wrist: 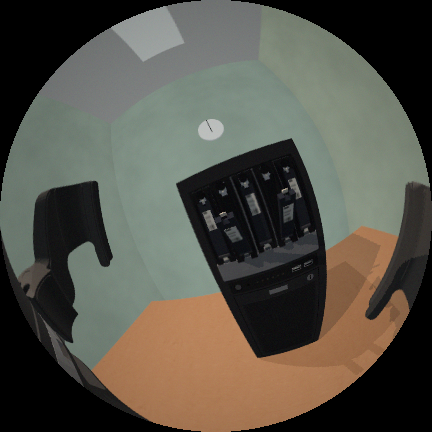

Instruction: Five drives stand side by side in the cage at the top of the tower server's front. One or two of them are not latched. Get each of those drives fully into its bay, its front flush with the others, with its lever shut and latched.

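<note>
The black tower server (280, 320) stands ahead, tilted in the wrist view, with five drives side by side in its top cage. The first drive (209, 221), third drive (253, 205) and fifth drive (295, 189) from the left have levers lying shut along their fronts. The second drive's lever (232, 233) and the fourth drive's lever (287, 212) stand swung out from the top, joined at the bottom. How deep those two drives sit is too dark to tell. My gripper (209, 245) is open and empty, its fingers wide apart at the left and right, back from the server.
The server stands on an orange-brown table top (165, 350), its shadow falling to the right. A panel with ports (302, 265) lies below the cage. Green walls stand behind, with a round white clock (211, 129) above the server.
</note>
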